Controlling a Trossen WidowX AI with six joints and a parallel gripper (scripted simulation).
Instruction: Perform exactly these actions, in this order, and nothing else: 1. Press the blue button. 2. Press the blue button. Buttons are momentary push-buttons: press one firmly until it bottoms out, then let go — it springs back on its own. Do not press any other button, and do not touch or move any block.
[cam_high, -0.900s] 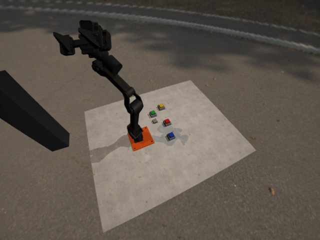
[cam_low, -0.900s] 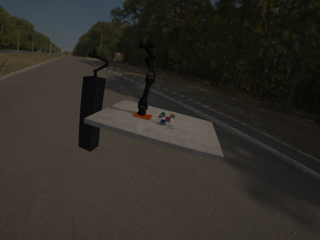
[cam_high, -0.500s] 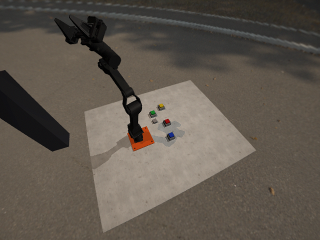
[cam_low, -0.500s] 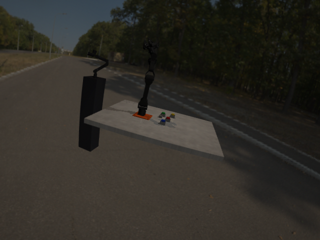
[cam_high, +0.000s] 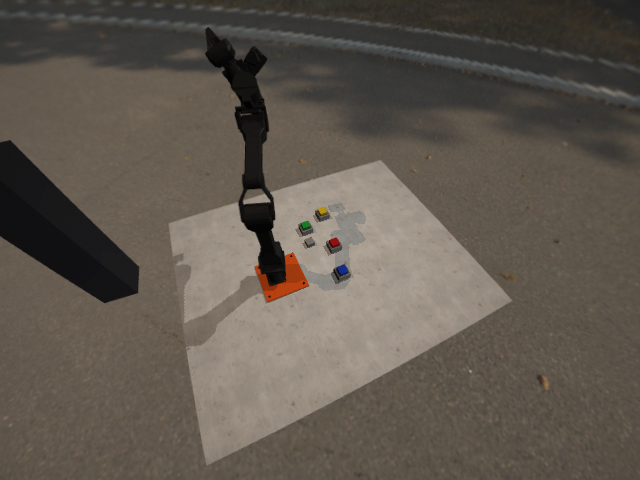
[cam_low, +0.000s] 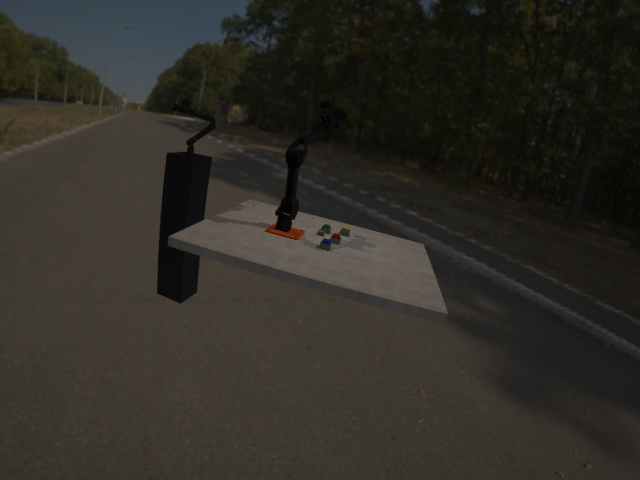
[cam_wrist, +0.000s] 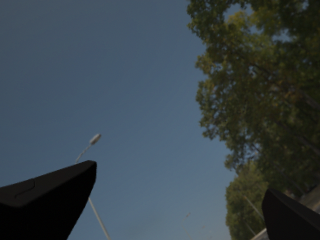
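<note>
Right now my gripper tip is 22 cm short of the blue button, 45 cm to the left of it and 62 cm above it. Also, from my gripper tip: green button 16 cm ahead, 20 cm to the right, 62 cm below; yellow button 26 cm ahead, 15 cm to the right, 62 cm below; small grey block 16 cm ahead, 27 cm to the right, 64 cm below.
</note>
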